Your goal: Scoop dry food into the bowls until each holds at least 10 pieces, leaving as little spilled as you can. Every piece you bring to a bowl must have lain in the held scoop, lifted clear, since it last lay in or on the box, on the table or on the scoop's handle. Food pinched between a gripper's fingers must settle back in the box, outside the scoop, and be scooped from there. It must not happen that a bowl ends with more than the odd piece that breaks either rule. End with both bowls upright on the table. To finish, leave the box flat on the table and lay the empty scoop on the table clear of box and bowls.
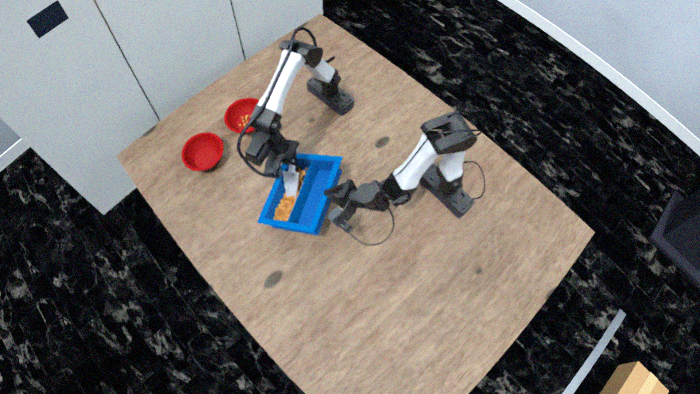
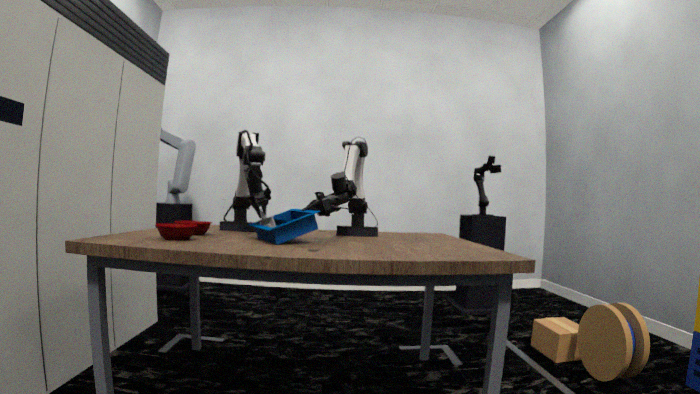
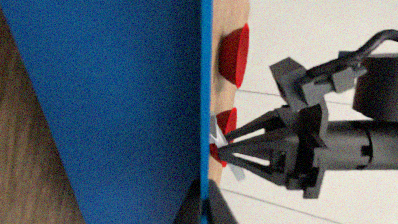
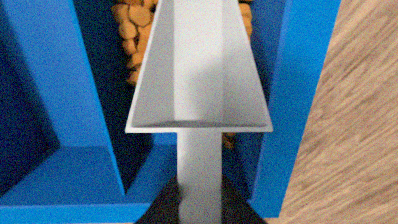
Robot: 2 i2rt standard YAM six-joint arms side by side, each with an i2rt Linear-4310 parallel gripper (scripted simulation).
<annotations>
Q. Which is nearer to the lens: the grey scoop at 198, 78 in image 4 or the blue box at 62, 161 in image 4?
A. The grey scoop.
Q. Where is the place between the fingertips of the left gripper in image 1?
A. At 324, 192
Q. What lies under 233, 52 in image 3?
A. A red bowl.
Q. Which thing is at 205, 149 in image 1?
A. A red bowl.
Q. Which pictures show the blue box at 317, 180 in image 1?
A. Image 1, image 2, image 3 and image 4: all of them.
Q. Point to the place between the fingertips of the right gripper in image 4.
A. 199, 184
</annotations>
